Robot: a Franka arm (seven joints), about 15 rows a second.
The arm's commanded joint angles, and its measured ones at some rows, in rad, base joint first. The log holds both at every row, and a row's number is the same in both.
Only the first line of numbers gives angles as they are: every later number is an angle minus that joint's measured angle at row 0.
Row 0, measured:
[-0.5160, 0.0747, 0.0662, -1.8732, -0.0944, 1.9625, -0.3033]
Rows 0 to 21, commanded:
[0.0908, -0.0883, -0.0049, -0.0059, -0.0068, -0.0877, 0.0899]
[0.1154, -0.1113, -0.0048, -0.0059, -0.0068, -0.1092, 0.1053]
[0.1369, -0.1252, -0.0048, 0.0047, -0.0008, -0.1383, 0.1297]
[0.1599, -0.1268, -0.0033, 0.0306, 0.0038, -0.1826, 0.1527]
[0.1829, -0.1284, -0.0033, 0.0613, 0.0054, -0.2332, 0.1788]
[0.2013, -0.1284, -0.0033, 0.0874, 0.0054, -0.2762, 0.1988]
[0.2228, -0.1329, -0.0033, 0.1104, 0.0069, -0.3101, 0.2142]
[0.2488, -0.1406, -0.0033, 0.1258, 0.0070, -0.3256, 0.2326]
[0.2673, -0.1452, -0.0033, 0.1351, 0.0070, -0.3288, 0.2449]
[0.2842, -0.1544, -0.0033, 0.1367, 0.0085, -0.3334, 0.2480]
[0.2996, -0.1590, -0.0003, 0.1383, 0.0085, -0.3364, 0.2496]
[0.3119, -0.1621, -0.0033, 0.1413, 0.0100, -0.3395, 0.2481]
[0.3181, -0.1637, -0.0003, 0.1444, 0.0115, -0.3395, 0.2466]
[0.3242, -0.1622, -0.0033, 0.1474, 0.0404, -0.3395, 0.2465]
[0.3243, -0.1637, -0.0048, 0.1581, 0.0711, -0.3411, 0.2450]
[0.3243, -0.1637, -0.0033, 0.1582, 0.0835, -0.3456, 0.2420]
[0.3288, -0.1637, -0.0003, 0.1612, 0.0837, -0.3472, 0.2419]
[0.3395, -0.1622, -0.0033, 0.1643, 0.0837, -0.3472, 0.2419]
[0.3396, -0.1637, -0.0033, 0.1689, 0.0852, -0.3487, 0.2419]
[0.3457, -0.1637, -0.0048, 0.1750, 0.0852, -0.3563, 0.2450]
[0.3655, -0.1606, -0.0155, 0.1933, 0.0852, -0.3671, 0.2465]
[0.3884, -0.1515, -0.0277, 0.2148, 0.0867, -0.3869, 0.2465]
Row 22, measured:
[0.3399, -0.1569, 0.0020, 0.1683, 0.0680, -0.3339, 0.2385]
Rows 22 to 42, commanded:
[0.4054, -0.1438, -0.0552, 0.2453, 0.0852, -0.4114, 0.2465]
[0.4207, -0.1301, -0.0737, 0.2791, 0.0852, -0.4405, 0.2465]
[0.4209, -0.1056, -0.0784, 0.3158, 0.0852, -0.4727, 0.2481]
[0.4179, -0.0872, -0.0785, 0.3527, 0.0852, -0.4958, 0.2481]
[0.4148, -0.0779, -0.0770, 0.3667, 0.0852, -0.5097, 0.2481]
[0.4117, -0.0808, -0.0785, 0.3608, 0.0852, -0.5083, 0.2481]
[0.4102, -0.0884, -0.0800, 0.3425, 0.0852, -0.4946, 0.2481]
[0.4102, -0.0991, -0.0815, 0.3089, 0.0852, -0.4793, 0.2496]
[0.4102, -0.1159, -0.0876, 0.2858, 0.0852, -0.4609, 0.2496]
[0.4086, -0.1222, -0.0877, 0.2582, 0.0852, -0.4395, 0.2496]
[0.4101, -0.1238, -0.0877, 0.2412, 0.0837, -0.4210, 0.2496]
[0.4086, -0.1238, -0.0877, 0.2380, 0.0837, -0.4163, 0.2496]
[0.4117, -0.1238, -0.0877, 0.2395, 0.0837, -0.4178, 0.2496]
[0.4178, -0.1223, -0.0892, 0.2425, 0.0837, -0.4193, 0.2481]
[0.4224, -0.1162, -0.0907, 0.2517, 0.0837, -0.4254, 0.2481]
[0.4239, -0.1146, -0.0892, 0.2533, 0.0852, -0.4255, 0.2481]
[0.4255, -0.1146, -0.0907, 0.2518, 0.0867, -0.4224, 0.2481]
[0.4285, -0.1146, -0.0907, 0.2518, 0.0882, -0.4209, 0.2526]
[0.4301, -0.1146, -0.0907, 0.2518, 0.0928, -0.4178, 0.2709]
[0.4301, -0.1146, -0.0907, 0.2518, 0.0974, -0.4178, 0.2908]
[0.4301, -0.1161, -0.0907, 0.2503, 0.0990, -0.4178, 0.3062]
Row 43, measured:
[0.4157, -0.1024, -0.0799, 0.2672, 0.0743, -0.4373, 0.2657]
